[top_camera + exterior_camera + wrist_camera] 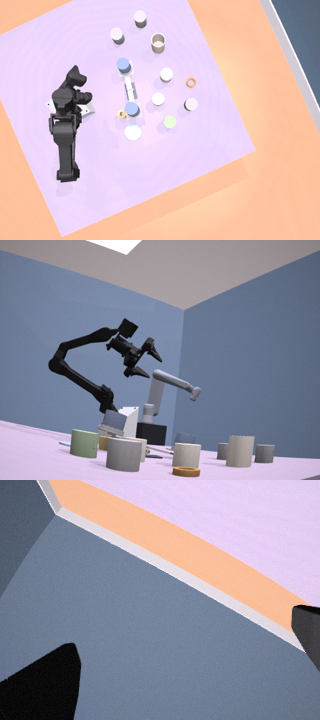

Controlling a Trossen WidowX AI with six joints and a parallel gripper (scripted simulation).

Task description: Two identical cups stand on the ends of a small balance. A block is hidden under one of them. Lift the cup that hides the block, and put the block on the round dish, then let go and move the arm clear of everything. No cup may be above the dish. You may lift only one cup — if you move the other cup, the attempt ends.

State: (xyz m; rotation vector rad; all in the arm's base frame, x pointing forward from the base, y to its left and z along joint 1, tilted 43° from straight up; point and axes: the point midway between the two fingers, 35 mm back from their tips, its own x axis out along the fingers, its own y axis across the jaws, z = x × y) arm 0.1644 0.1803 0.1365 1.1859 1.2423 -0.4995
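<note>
The pale teal block is 190 mm ahead of my gripper tip, 20 mm to the left of it and 300 mm below it. The rest, counted from my gripper tip: white balance beam 150 mm ahead, 110 mm to the right, 320 mm below; then yellow ring 40 mm ahead, 210 mm to the right, 320 mm below; then round dish 40 mm ahead, 330 mm to the right, 340 mm below.
</note>
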